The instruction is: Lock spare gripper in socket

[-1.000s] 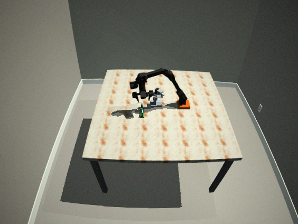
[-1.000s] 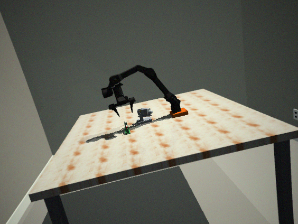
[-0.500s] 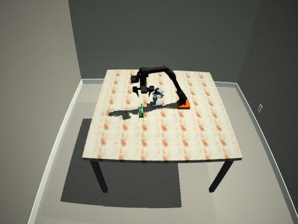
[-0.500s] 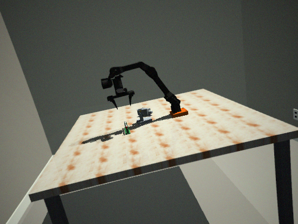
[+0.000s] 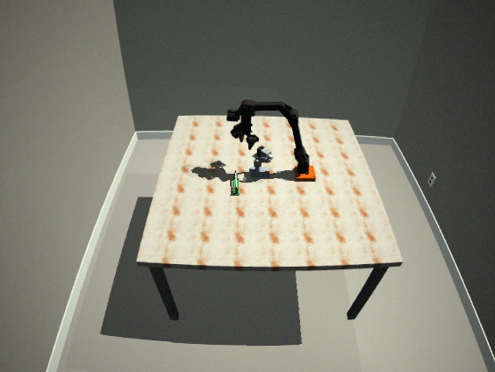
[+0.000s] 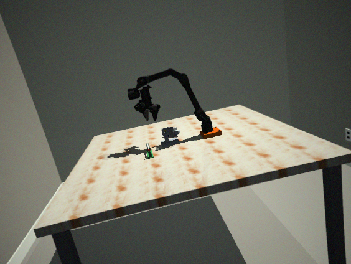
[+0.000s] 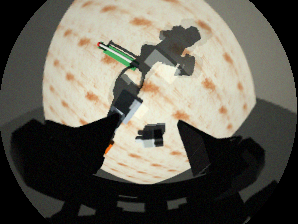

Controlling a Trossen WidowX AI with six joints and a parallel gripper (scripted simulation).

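Now: the spare gripper 120 mm behind my gripper tip, 110 mm to the right of it and 130 mm below it. Round my gripper tip: green holder 30 mm ahead, 170 mm to the left, 130 mm below; grey mount 90 mm behind, 40 mm to the left, 110 mm below.
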